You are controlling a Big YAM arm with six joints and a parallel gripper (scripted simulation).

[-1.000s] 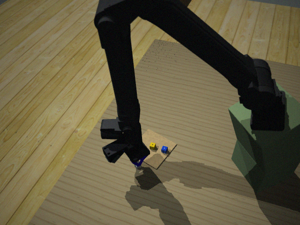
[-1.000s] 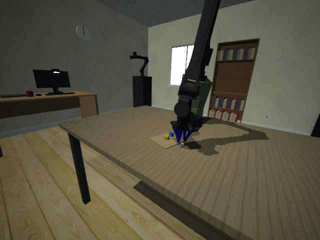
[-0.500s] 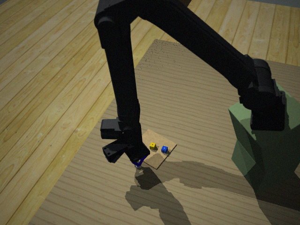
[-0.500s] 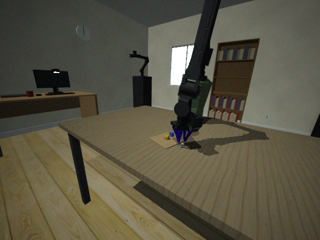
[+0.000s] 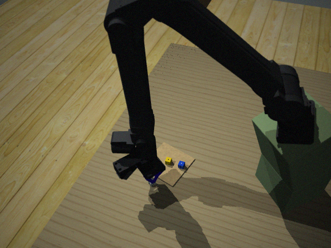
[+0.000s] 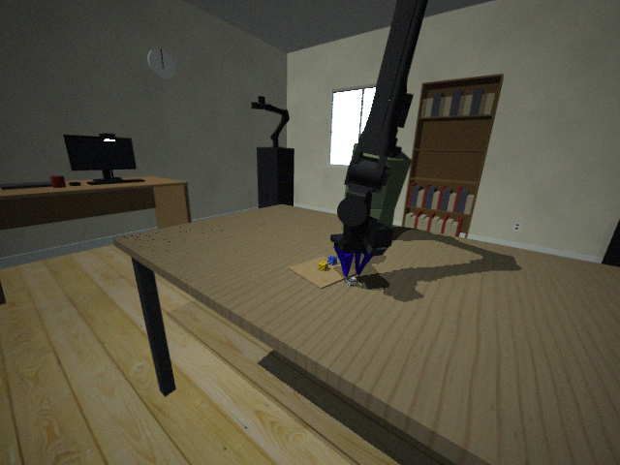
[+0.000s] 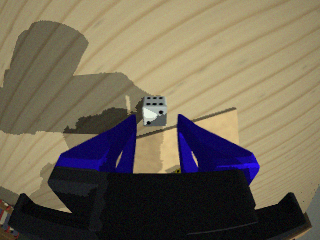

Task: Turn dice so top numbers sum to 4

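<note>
The white die lies 3 cm below my hand. From my hand the other things lie so: tan mat: 3 cm behind, 10 cm to the right, 3 cm below; blue die: 8 cm behind, 10 cm to the right, 2 cm below; yellow die: 3 cm behind, 10 cm to the right, 2 cm below.
</note>
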